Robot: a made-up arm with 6 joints.
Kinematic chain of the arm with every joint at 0, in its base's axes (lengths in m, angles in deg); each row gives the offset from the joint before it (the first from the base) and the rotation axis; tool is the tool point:
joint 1: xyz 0 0 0.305 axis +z
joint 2: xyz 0 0 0 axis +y
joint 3: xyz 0 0 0.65 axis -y
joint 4: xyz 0 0 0 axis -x
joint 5: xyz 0.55 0 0 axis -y
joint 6: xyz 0 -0.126 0 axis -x
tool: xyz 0 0 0
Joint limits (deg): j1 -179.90..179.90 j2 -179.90..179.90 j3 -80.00..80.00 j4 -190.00..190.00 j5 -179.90..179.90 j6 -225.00..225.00
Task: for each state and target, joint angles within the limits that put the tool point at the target. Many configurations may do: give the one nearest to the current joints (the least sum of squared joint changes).
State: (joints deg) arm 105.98 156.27 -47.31 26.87 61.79 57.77
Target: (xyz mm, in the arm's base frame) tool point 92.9 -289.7 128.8
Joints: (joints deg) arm 86.34 179.79 -65.28 28.03 61.79 57.77
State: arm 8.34 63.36 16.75 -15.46 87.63 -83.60
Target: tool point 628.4 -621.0 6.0
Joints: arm -36.73 72.99 13.68 -14.57 87.63 -83.60
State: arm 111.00 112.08 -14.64 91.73 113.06 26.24
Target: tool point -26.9 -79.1 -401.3
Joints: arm 102.07 137.17 -30.90 109.88 113.06 26.24
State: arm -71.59 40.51 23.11 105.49 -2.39 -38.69
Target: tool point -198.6 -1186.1 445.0
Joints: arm -100.36 79.39 68.67 98.14 -2.39 -38.69
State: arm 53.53 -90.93 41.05 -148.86 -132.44 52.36
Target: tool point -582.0 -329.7 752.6
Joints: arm 38.22 -99.49 0.38 -143.31 -132.44 52.36
